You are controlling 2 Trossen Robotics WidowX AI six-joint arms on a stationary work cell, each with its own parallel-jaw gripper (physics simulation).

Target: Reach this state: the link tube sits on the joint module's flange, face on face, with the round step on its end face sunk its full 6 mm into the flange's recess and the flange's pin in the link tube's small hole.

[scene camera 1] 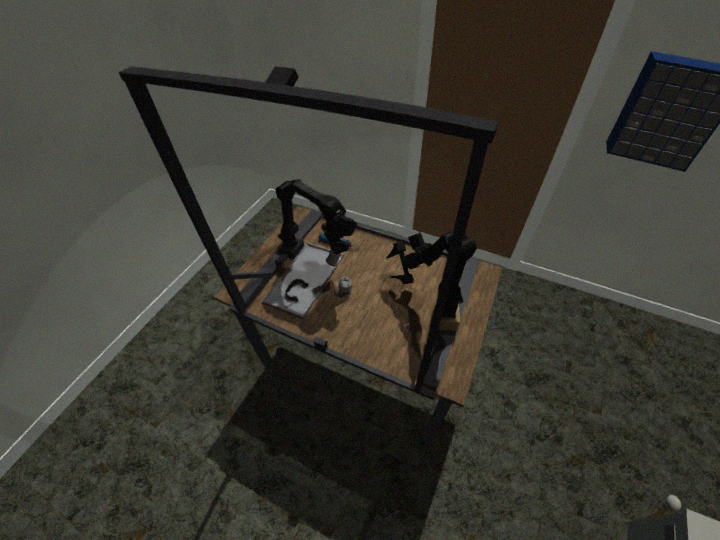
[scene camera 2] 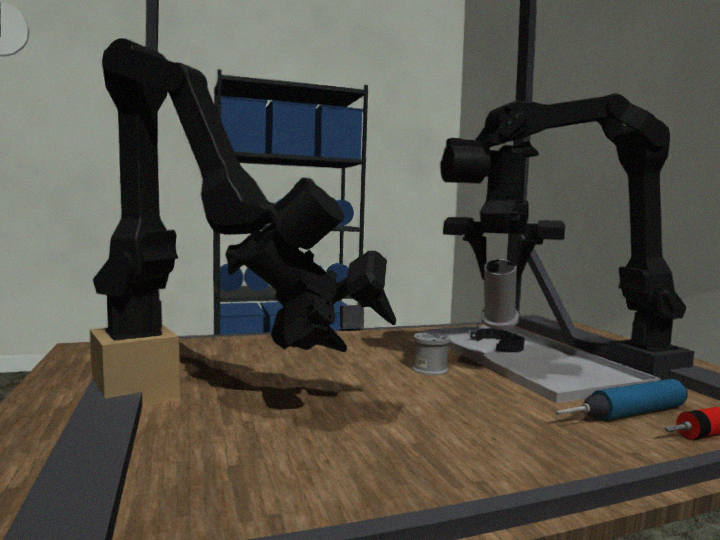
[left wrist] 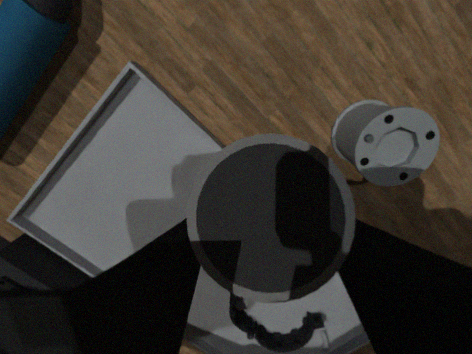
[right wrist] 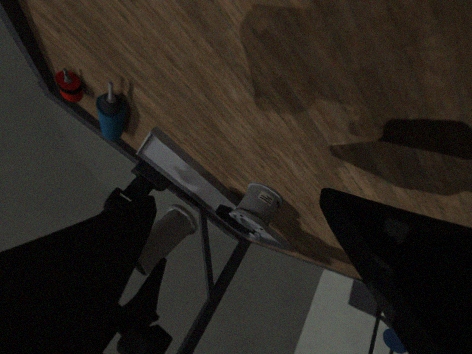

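Observation:
The link tube is a grey cylinder with a wider rim at its lower end. My left gripper is shut on its upper part and holds it upright above the tray, apart from the joint module. The joint module stands on the table beside the tray, its flange up; recess, dark holes and a small grey pin show in the left wrist view. The tube's lower end face is hidden. My right gripper is open and empty, above the table, away from the module.
The grey tray holds a black curved part. A blue cylinder with a thin tip and a red one lie near the tray. A wooden block is under the right arm's base.

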